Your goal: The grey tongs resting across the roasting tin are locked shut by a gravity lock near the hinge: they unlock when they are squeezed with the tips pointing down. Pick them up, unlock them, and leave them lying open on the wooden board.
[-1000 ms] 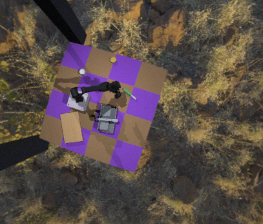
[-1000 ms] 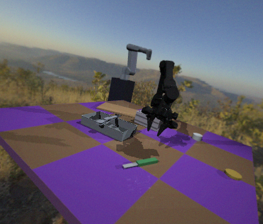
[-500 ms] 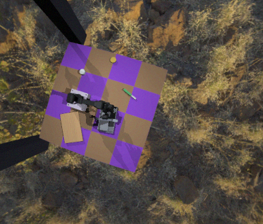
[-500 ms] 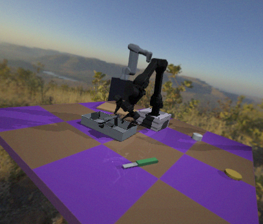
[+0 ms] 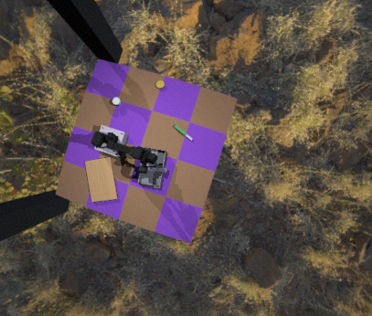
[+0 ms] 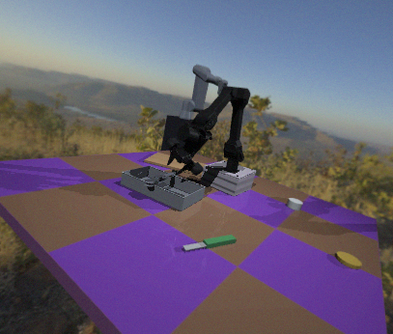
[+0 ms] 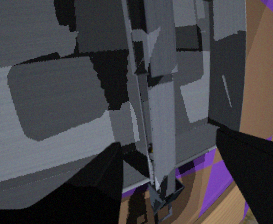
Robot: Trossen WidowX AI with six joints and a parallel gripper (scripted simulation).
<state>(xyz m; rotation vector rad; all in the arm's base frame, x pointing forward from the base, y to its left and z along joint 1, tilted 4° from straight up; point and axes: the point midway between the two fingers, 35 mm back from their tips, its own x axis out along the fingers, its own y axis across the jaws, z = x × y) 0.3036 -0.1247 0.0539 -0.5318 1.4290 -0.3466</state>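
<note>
My gripper tip is 7 cm above the roasting tin, 3 cm short of it and 1 cm to the left of it. Also, from my gripper tip: yellow disc: 69 cm to the left, 9 cm below, 7 cm behind; white puck: 46 cm to the left, 40 cm behind, 8 cm below; wooden board: 38 cm behind, 22 cm to the right, 9 cm below.
</note>
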